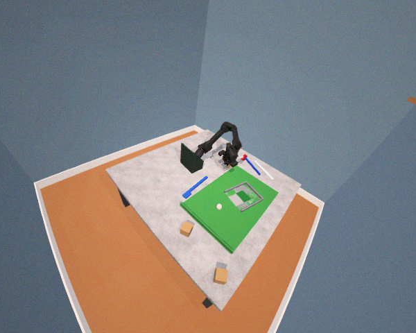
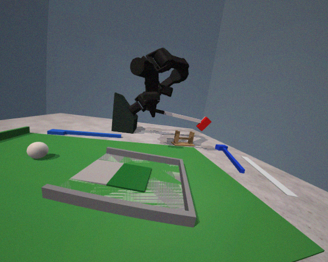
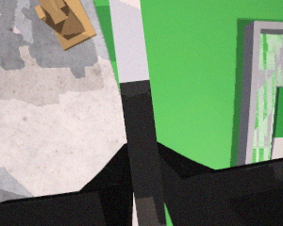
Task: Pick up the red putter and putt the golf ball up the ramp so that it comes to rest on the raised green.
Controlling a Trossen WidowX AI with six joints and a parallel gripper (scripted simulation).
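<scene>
Right now the red putter is 12 cm to the left of my gripper tip and 2 cm above it. The rest, counted from my gripper tip: white golf ball 23 cm ahead, 29 cm to the right, 11 cm below; wooden stand 8 cm behind, 18 cm to the left, 10 cm below; blue putter 5 cm ahead, 36 cm to the left, 12 cm below.
</scene>
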